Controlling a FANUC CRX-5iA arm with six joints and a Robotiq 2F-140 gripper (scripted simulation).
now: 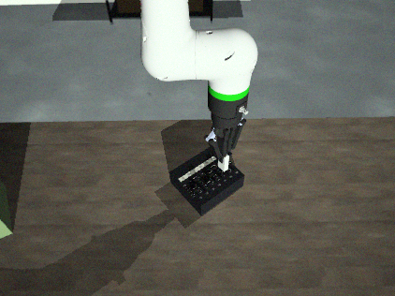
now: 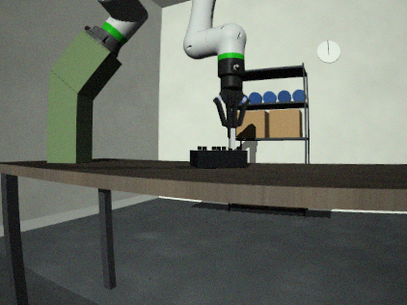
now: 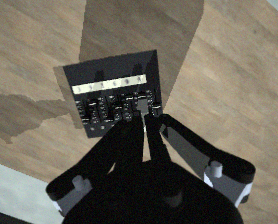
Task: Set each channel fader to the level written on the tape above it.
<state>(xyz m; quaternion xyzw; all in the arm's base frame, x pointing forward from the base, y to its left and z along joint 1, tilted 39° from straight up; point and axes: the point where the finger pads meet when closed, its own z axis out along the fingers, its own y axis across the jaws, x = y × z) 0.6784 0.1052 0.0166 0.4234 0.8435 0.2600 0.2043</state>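
Now: hand 30 mm above the fader cap, 10 mm to the right of it and 10 mm past it.
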